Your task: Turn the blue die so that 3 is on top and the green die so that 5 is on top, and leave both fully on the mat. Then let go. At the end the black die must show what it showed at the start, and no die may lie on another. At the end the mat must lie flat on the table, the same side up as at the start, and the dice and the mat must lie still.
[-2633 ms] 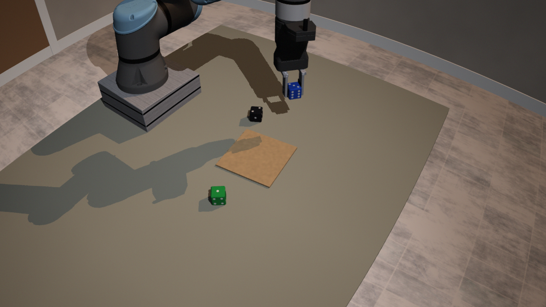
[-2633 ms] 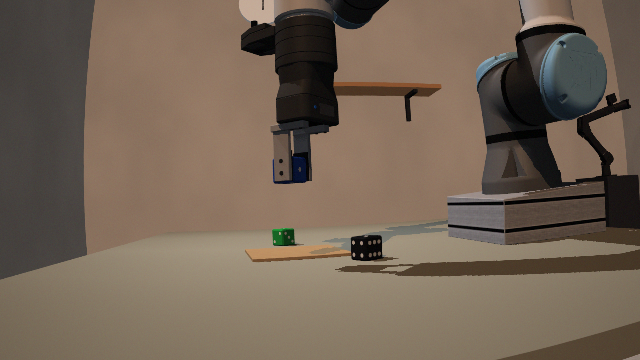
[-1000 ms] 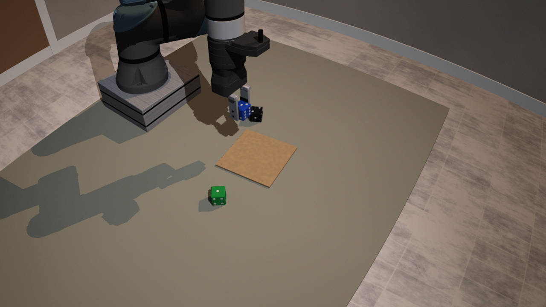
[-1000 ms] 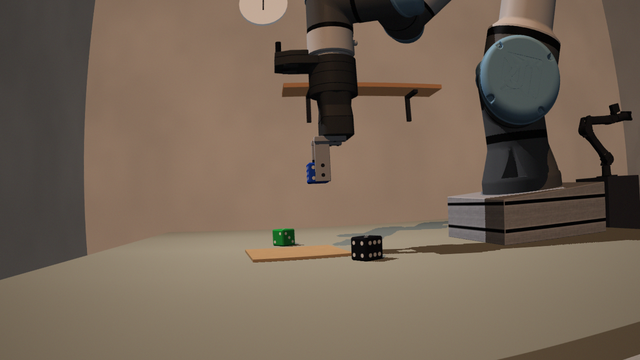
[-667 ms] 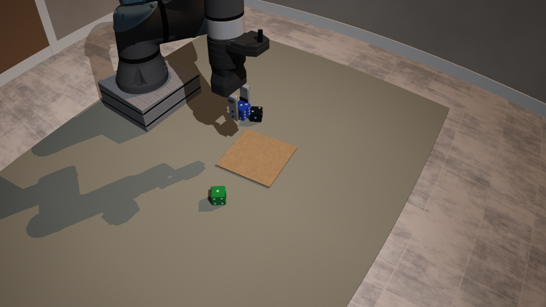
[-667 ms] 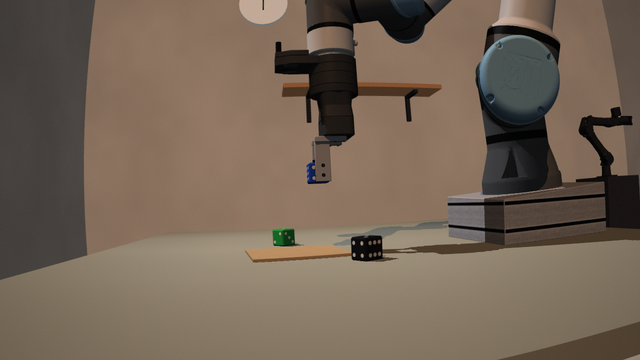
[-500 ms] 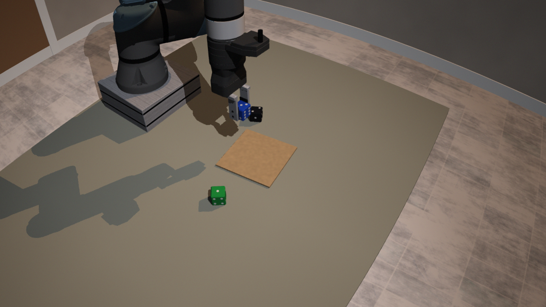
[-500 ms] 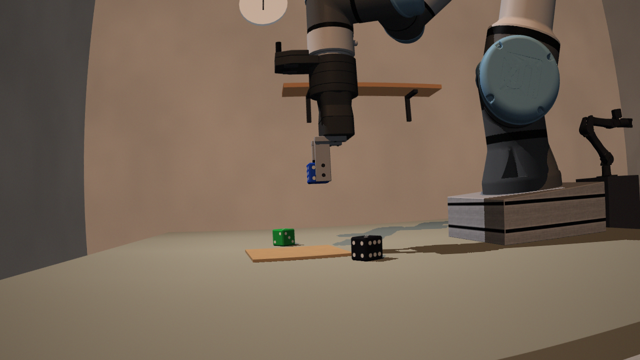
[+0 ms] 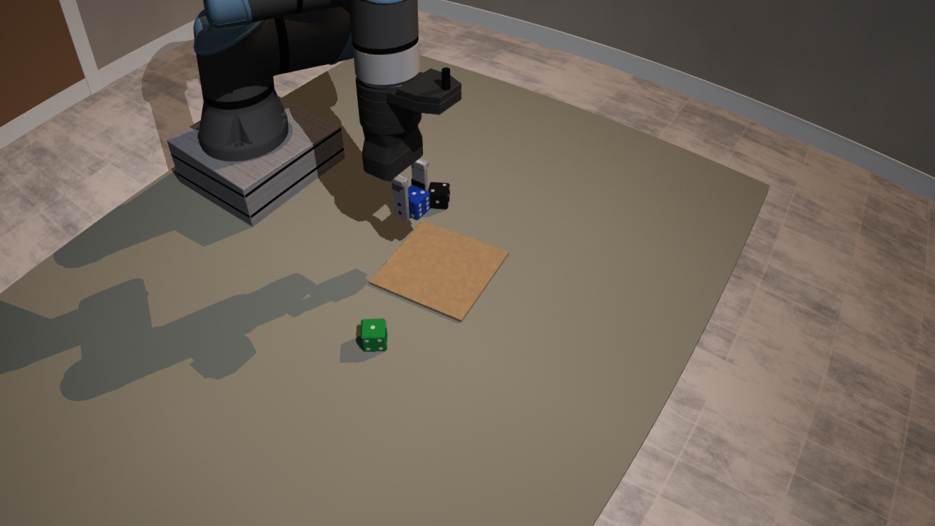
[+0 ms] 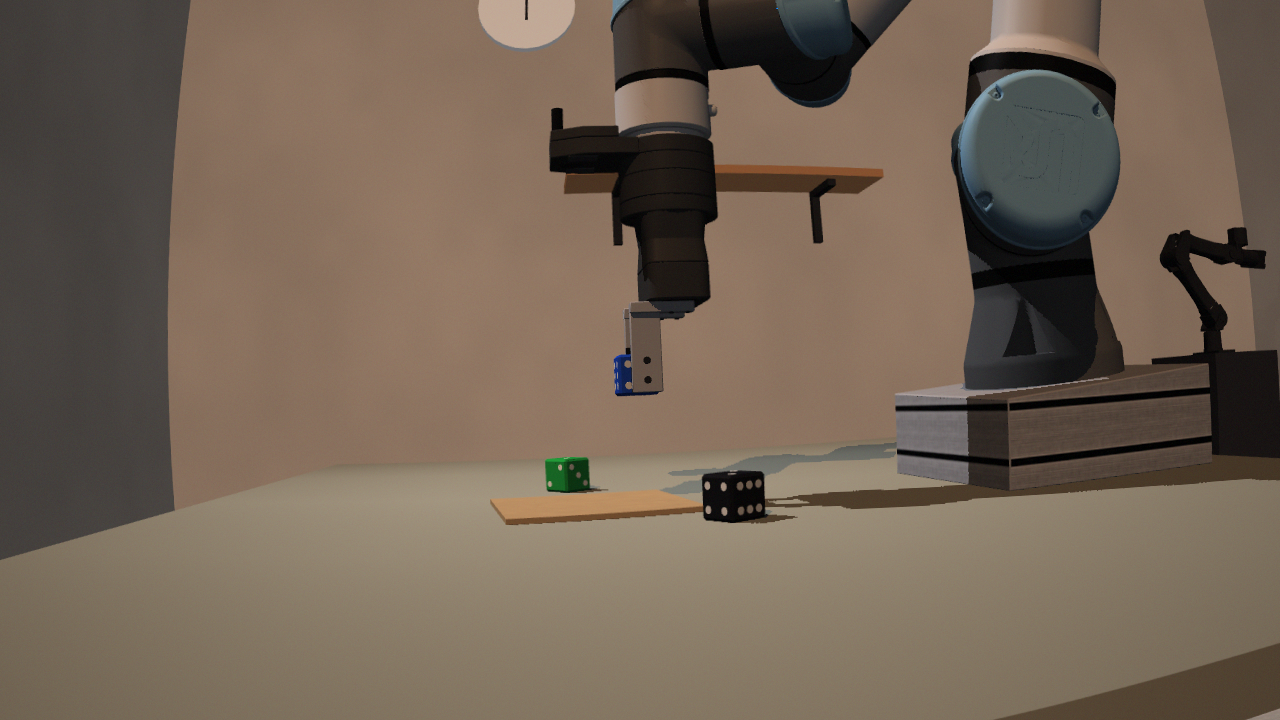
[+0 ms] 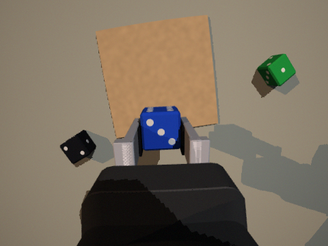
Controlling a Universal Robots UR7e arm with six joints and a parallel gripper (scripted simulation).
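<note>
The brown mat is 40 mm ahead of my hand and 100 mm below it. Also, from my hand: green die 50 mm ahead, 150 mm to the right, 90 mm below; black die 40 mm behind, 110 mm to the left, 90 mm below; blue die 10 mm ahead.
</note>
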